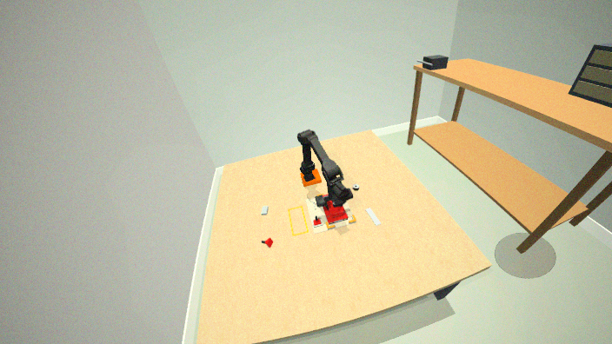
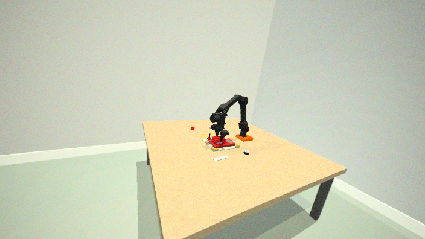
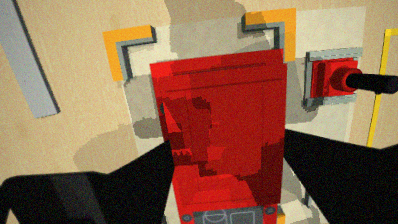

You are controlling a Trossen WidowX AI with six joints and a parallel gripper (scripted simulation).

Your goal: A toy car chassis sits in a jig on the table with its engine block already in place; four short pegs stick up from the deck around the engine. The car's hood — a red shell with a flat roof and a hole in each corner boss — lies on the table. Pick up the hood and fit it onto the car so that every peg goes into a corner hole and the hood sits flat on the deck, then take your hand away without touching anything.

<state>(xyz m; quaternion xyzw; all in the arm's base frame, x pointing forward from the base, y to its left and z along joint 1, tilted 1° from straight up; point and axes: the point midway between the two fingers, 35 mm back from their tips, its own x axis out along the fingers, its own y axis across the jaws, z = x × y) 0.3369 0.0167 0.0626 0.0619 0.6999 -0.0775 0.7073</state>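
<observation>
Right now my gripper tip is right at the red hood. From my gripper tip the other things lie so: jig: 30 mm behind, 10 mm to the right, 40 mm below; then grey strip: 120 mm ahead, 170 mm to the left, 50 mm below; then grey engine block: 30 mm below.
</observation>
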